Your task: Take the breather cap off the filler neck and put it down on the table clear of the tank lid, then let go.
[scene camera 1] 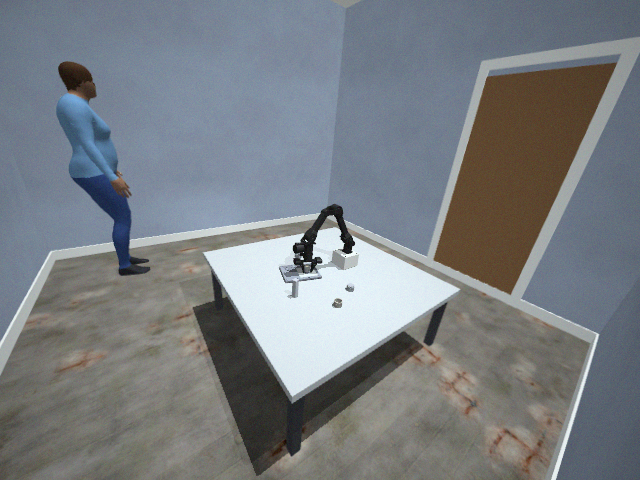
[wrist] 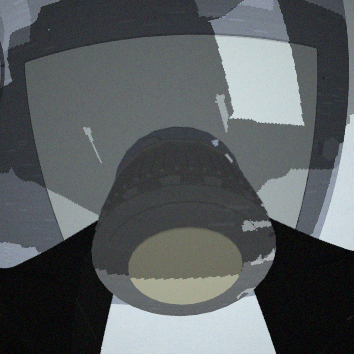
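Seen in the pictures: gripper, fingertip midpoint: (scene camera 1: 307, 272) (wrist: 178, 218); arm's base, link origin: (scene camera 1: 347, 251).
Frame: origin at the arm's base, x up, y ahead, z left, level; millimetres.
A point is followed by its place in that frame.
The breather cap (wrist: 186, 212) @[y 328, x -42, z -69 mm] is a dark ribbed round part with a pale yellow disc on its end. My gripper (scene camera 1: 307, 268) @[y 341, x -85, z -40 mm] (wrist: 178, 218) @[y 341, x -85, z -40 mm] is shut on it, with one black finger against each side. The tank lid (scene camera 1: 302, 279) @[y 414, x -90, z 2 mm] (wrist: 331, 90) @[y 256, x -86, z -67 mm] is a grey plate under the gripper, with a dark rim around a paler panel in the wrist view. The cap stands over this panel. The filler neck is mostly hidden behind the cap, and I cannot tell whether the cap still touches it.
A white upright cylinder (scene camera 1: 295, 288) @[y 557, x -36, z 117 mm] stands close in front of the lid. A small grey round part (scene camera 1: 350, 287) @[y 247, x -71, z 263 mm] and a brownish ring-like part (scene camera 1: 337, 303) @[y 423, x -71, z 324 mm] lie to the right on the white table (scene camera 1: 310, 356) @[y 743, x -101, z 481 mm]. A white box (scene camera 1: 345, 259) @[y 83, x -15, z 61 mm] is at the arm's base. A person (scene camera 1: 90, 134) stands at the left.
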